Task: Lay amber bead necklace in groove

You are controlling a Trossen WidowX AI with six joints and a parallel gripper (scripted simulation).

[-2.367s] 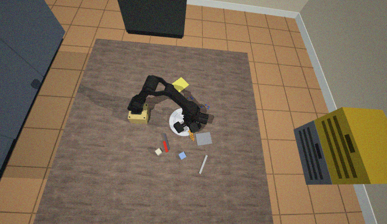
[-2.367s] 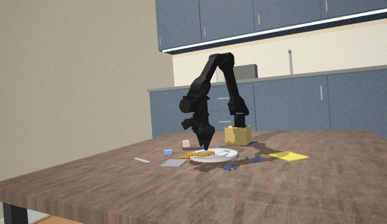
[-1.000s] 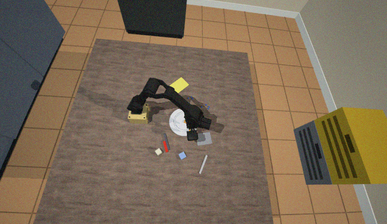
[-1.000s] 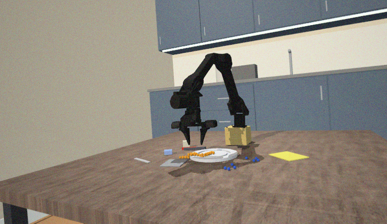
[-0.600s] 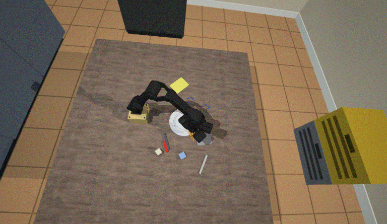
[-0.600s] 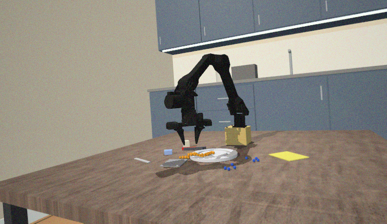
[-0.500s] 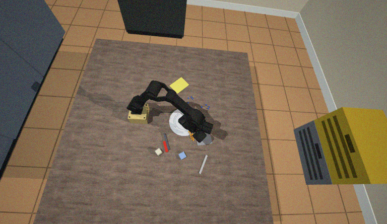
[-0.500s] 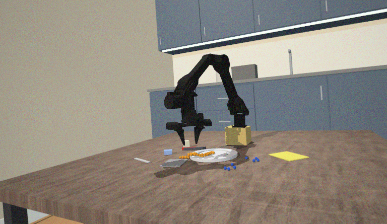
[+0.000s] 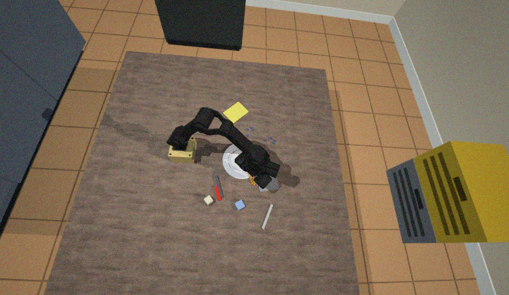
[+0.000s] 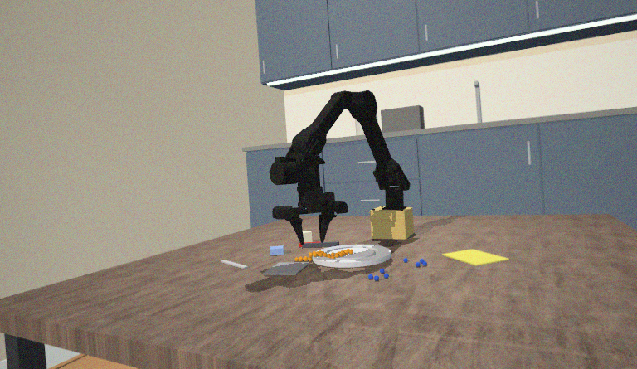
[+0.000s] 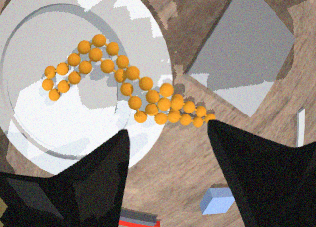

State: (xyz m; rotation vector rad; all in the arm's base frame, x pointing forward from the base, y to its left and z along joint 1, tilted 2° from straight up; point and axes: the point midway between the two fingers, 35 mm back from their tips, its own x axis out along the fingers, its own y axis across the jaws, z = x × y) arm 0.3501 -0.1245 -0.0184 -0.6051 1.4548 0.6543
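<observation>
Right now the grey square tile is 90 mm ahead of my gripper tip, 40 mm below it and 30 mm to the right of it. From my gripper tip the other things lie so: red stick: 160 mm behind, 70 mm to the right, 40 mm below; white stick: 190 mm to the right, 80 mm ahead, 40 mm below; light blue cube: 140 mm to the right, 50 mm behind, 30 mm below.
</observation>
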